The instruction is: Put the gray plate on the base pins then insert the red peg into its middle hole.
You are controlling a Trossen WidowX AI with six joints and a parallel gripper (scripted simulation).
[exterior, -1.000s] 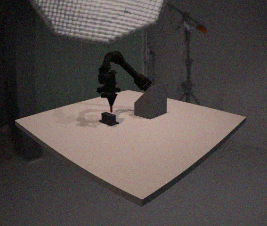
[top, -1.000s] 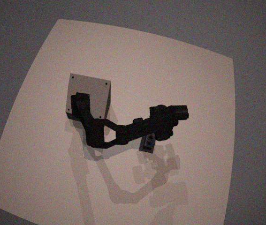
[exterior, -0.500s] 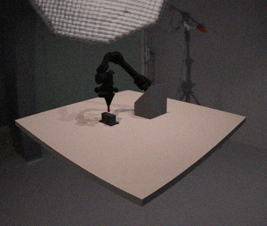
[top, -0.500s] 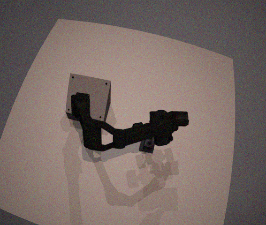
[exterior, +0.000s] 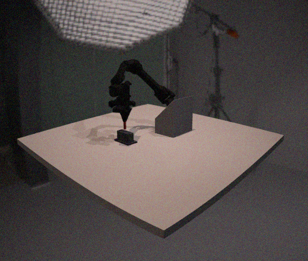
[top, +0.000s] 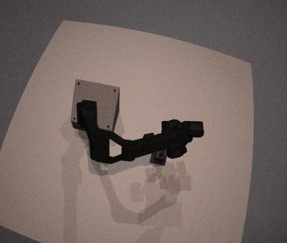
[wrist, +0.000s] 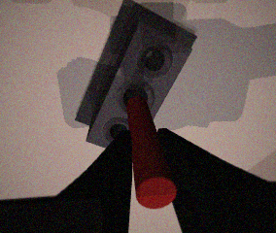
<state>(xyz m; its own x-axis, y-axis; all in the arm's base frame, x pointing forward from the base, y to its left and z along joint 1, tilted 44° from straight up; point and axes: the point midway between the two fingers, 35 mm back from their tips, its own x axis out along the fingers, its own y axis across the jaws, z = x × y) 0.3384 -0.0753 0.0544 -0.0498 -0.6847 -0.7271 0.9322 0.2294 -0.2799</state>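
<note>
My gripper tip is now right at the red peg. Round my gripper tip: dark pin base (11 cm below); then gray plate (7 cm below).
</note>
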